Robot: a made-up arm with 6 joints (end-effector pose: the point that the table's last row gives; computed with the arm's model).
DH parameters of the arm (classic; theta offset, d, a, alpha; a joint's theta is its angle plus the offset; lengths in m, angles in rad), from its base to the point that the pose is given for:
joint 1: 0 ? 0 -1.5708
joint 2: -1.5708 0 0.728 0
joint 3: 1.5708 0.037 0 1.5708
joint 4: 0 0.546 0 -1.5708
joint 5: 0 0 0 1.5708
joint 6: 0 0.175 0 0
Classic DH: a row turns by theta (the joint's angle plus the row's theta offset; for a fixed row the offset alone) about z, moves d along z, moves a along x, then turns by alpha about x.
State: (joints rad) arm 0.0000 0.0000 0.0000 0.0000 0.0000 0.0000
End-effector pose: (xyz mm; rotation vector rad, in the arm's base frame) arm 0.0 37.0 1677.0 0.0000 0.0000 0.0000
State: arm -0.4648 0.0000 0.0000 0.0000 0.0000 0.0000
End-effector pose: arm 16.6 33.1 1677.0 0.0000 0.0000 -0.4648
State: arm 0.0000 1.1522 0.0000 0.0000 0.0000 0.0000
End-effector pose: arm 1323.9 37.0 817.0 0.0000 1.1522 0.0000
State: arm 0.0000 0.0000 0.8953 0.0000 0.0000 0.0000
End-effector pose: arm 562.7 37.0 1406.8 0.0000 0.8953 0.0000
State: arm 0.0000 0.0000 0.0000 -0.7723 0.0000 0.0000
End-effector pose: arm 0.0 37.0 1677.0 0.0000 0.0000 -0.7723
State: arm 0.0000 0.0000 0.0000 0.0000 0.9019 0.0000
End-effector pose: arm 137.3 37.0 1610.5 0.0000 0.9019 0.0000
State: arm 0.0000 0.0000 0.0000 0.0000 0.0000 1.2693
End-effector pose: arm 0.0 37.0 1677.0 0.0000 0.0000 1.2693
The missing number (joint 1, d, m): 0.228
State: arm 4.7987 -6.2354 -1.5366 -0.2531 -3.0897 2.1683
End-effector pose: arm 10.2 338.1 976.8 1.6315 -0.6447 0.7036
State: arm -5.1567 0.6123 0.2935 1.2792 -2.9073 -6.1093
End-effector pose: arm 305.6 637.5 1064.8 1.9918 -0.8402 0.2594
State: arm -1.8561 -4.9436 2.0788 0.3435 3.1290 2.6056
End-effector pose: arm -134.1 -591.4 38.5 0.2376 -0.1214 0.4042
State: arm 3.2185 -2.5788 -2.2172 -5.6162 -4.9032 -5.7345
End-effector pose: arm -188.4 -158.2 -473.9 2.3459 -0.6106 -0.0580
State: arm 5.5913 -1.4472 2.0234 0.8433 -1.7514 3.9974
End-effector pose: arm -472.8 272.8 811.6 1.7237 -0.2338 -2.0526
